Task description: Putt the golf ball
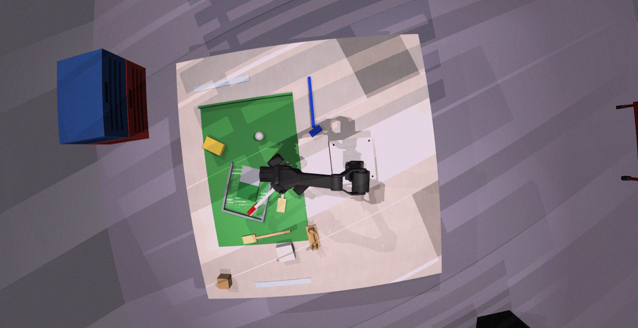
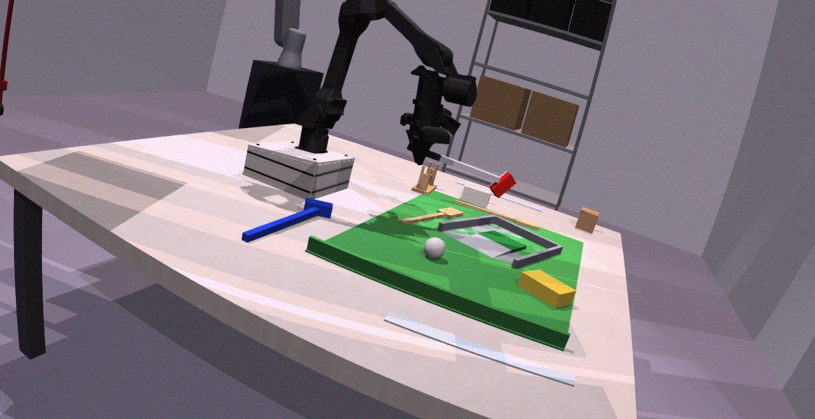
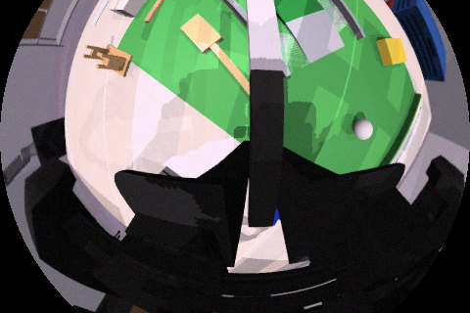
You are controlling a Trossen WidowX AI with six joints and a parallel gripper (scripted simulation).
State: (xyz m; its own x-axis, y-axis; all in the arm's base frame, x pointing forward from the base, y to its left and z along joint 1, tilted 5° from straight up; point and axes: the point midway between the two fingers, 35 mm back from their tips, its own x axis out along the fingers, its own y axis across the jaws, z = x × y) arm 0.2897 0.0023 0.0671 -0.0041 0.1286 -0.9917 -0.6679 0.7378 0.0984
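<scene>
Now: gripper tip 300 mm to the left of the blue putter, 120 mm above it and 110 mm past it. Round my gripper tip: green mat (190 mm ahead, 130 mm below); red putter (80 mm to the left, 80 mm ahead, 10 mm above); white golf ball (180 mm to the right, 150 mm ahead, 110 mm below).
</scene>
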